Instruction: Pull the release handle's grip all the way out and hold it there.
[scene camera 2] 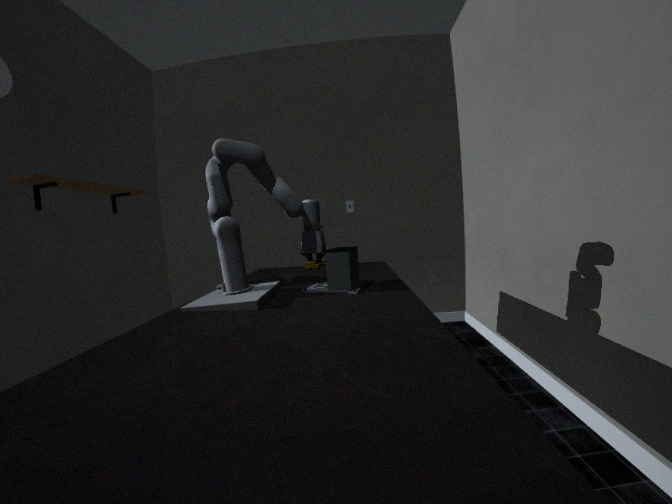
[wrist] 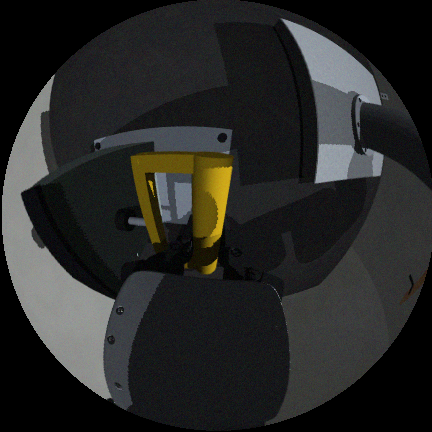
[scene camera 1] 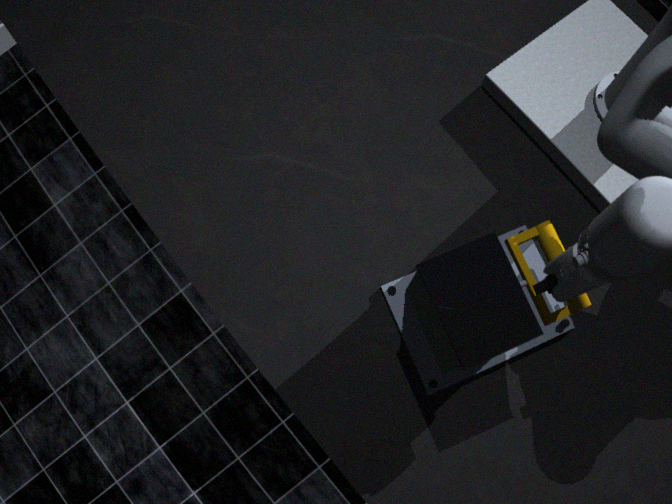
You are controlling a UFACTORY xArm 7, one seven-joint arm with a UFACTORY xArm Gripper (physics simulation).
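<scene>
The release handle is a yellow frame with a thick round grip bar (scene camera 1: 552, 241) (wrist: 211, 200); it also shows small in the second scene view (scene camera 2: 313, 265). A thin light rod (wrist: 140, 221) joins the frame to a dark box (scene camera 1: 472, 298) (scene camera 2: 341, 269) (wrist: 85, 200), and a short gap lies between frame and box. My gripper (wrist: 208, 226) (scene camera 2: 313, 259) points down over the handle. It is shut on the grip, one finger inside the frame and the other on the outer side. The fingertips are partly hidden by dark shadow in the wrist view.
The box stands on a light base plate (scene camera 1: 396, 303) (wrist: 185, 136) with dark bolts at its corners. The arm's pale mounting block (scene camera 1: 548, 70) (scene camera 2: 230, 298) (wrist: 340, 100) lies beyond the handle side. A tiled floor (scene camera 1: 81, 325) lies past the table's edge.
</scene>
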